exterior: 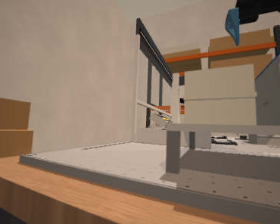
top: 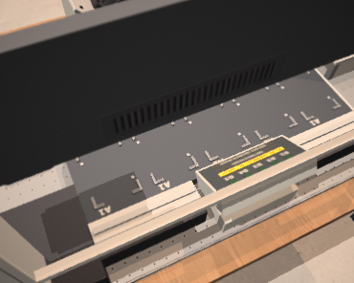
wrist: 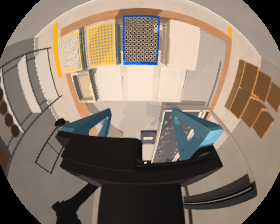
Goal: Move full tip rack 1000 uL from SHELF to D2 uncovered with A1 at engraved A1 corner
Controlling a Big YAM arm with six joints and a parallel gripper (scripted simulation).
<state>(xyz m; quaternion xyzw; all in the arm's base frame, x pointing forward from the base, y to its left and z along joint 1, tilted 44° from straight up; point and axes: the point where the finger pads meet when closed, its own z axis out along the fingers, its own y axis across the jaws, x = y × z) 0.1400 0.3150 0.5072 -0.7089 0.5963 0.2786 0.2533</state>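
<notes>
My hand is 14 cm above the blue tip rack, 11 cm to the right of it and 1 cm past it. Also, from my hand: beige block 15 cm below, 13 cm to the left, 9 cm ahead; clear rack cover 19 cm below, 11 cm ahead, 1 cm to the right; shelf 21 cm below, 6 cm behind, 4 cm to the left.
</notes>
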